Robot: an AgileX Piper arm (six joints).
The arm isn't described. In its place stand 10 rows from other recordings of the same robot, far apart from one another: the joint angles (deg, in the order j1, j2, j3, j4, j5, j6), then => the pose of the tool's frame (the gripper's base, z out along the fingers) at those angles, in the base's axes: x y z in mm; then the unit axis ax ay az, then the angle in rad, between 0 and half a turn.
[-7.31 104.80 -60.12 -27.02 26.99 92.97] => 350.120 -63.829 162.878 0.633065 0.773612 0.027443 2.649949
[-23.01 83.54 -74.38 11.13 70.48 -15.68] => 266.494 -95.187 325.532 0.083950 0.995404 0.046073 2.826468
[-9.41 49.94 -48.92 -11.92 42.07 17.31] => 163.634 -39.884 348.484 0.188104 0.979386 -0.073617 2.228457
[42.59 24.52 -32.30 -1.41 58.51 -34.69] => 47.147 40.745 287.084 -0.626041 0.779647 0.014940 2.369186
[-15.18 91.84 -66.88 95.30 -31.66 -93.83] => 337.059 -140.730 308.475 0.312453 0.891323 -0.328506 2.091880
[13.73 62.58 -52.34 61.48 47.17 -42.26] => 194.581 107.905 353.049 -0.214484 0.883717 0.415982 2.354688
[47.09 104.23 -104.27 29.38 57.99 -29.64] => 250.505 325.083 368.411 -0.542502 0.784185 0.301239 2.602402
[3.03 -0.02 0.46 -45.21 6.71 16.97] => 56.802 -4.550 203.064 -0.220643 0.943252 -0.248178 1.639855
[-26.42 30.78 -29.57 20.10 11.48 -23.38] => 106.652 -46.039 328.107 0.164488 0.967386 -0.192633 1.736565
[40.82 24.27 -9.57 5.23 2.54 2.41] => 74.098 64.490 234.405 -0.272437 0.908892 0.315742 1.924188
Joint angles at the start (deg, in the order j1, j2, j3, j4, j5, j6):
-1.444 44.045 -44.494 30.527 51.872 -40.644
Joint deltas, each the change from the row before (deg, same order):
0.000 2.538 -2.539 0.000 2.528 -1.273
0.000 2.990 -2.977 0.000 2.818 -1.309
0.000 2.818 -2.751 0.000 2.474 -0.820
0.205 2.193 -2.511 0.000 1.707 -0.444
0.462 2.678 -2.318 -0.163 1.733 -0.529
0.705 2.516 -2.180 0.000 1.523 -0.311
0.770 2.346 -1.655 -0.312 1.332 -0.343
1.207 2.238 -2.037 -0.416 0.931 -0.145
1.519 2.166 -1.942 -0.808 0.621 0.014
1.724 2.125 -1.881 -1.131 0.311 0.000
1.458 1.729 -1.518 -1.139 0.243 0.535
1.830 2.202 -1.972 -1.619 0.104 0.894
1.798 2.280 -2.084 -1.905 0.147 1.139
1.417 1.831 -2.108 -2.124 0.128 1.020
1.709 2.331 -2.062 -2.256 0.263 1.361
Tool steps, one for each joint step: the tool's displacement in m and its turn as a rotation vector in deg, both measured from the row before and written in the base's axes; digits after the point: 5 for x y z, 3 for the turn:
0.00712 0.00104 0.00522 -0.923 1.683 2.079
0.00886 0.00105 0.00577 -0.909 1.914 2.284
0.00882 0.00082 0.00484 -0.555 1.858 1.810
0.00731 0.00108 0.00553 -0.310 0.964 1.378
0.00922 0.00166 0.00259 -0.502 1.626 1.699
0.00876 0.00268 0.00220 -0.216 1.511 1.699
0.00815 0.00263 -0.00043 -0.539 1.682 1.670
0.00817 0.00411 0.00169 -0.536 0.930 1.749
0.00804 0.00501 0.00101 -0.856 0.733 1.754
0.00808 0.00575 0.00046 -1.174 0.431 1.797
0.00650 0.00499 -0.00008 -0.978 0.556 1.070
0.00857 0.00654 -0.00021 -1.322 0.515 1.055
0.00888 0.00668 -0.00054 -1.537 0.518 0.812
0.00754 0.00495 0.00116 -1.707 -0.130 0.491
0.00890 0.00691 -0.00176 -1.861 0.556 0.511

